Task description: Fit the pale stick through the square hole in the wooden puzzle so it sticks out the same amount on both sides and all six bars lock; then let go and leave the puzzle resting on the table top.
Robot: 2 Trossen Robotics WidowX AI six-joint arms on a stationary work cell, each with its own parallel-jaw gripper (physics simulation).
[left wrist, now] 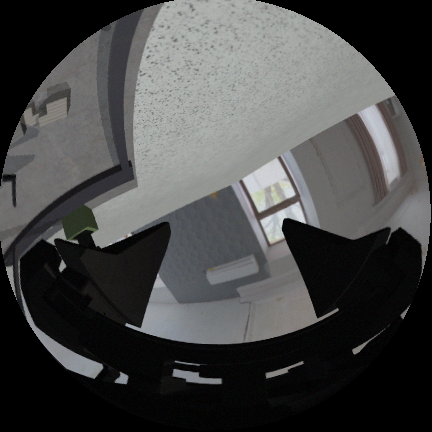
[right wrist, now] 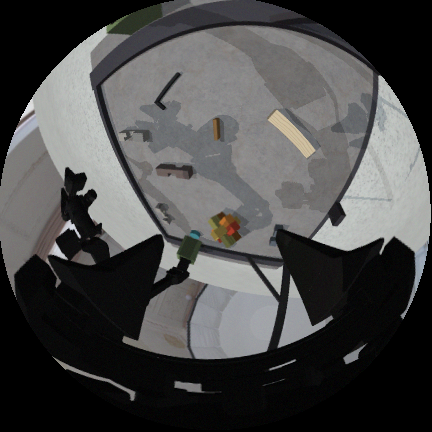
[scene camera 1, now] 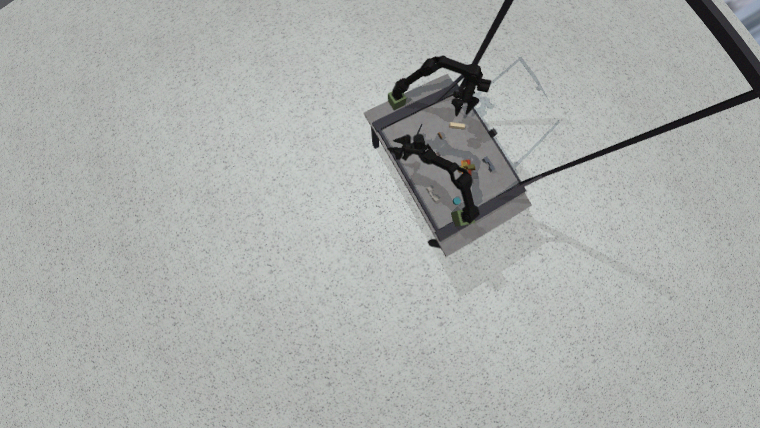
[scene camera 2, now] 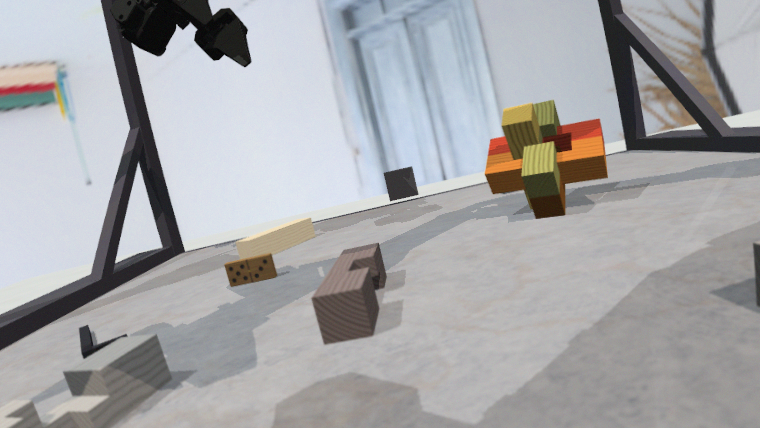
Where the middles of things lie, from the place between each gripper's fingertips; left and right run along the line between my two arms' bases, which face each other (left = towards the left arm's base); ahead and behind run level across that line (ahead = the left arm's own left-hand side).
Labels:
I see my left gripper 58 cm past the pale stick [scene camera 2: 282, 237], 21 cm above it and 1 cm to the left of it. From my left hand the other things lie so: dark cube [scene camera 2: 400, 183] 79 cm behind, 19 cm below, 16 cm to the left.
Now: right hand 230 mm above the pale stick, 90 mm past it and 30 mm to the left of it. Round my right hand: dark cube: 300 mm behind, 220 mm below, 140 mm to the left.

